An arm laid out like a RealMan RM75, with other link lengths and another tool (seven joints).
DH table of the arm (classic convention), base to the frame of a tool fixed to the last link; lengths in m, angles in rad. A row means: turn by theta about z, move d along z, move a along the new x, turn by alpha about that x. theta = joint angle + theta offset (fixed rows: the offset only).
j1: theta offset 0, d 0.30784, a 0, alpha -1.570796
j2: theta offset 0, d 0, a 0, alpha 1.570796
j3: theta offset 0, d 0.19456, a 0, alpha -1.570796
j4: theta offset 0, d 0, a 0, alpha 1.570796
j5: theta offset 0, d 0.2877, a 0, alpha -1.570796
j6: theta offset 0, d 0, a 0, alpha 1.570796
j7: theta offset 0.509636, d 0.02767, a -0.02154, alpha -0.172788
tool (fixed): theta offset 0, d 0.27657, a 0, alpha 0
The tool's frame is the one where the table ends.
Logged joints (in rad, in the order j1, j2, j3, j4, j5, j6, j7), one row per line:
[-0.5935, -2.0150, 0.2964, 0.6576, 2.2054, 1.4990, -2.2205]
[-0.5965, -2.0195, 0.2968, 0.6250, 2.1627, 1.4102, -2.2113]
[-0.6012, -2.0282, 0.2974, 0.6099, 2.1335, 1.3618, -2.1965]
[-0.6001, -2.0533, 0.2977, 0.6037, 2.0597, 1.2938, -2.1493]
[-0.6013, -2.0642, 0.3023, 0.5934, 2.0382, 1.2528, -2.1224]
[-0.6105, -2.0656, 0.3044, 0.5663, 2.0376, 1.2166, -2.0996]
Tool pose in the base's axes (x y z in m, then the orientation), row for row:
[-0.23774, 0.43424, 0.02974, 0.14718, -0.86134, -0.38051, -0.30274]
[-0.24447, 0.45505, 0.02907, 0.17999, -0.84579, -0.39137, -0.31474]
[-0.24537, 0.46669, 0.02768, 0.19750, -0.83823, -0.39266, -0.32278]
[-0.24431, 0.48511, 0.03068, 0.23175, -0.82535, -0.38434, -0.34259]
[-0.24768, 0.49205, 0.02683, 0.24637, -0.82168, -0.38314, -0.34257]
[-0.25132, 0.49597, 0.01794, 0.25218, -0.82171, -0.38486, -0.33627]
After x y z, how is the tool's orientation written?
As a quaternion, w x y z.
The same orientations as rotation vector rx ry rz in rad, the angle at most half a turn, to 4 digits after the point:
[-2.4785, -1.0949, -0.8711]
[-2.3900, -1.1059, -0.8894]
[-2.3463, -1.0991, -0.9035]
[-2.2686, -1.0564, -0.9417]
[-2.2414, -1.0451, -0.9345]
[-2.2347, -1.0467, -0.9145]

